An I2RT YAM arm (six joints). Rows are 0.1 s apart.
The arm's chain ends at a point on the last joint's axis. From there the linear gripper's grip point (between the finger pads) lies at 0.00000 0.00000 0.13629 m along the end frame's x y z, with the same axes.
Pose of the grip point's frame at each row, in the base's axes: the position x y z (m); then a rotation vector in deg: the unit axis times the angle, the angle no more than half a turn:
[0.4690 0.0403 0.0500 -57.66 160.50 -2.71]
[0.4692 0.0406 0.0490 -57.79 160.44 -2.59]
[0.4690 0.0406 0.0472 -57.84 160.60 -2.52]
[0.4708 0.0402 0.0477 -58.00 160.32 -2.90]
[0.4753 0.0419 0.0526 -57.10 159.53 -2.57]
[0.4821 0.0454 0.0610 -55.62 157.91 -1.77]
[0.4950 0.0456 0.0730 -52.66 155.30 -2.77]
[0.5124 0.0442 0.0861 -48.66 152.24 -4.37]
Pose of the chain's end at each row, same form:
[0.4465 0.0368 0.1844 -57.66 160.50 -2.71]
[0.4468 0.0369 0.1834 -57.79 160.44 -2.59]
[0.4470 0.0369 0.1816 -57.84 160.60 -2.52]
[0.4481 0.0369 0.1820 -58.00 160.32 -2.90]
[0.4505 0.0374 0.1865 -57.10 159.53 -2.57]
[0.4532 0.0382 0.1940 -55.62 157.91 -1.77]
[0.4580 0.0378 0.2039 -52.66 155.30 -2.77]
[0.4656 0.0368 0.2139 -48.66 152.24 -4.37]

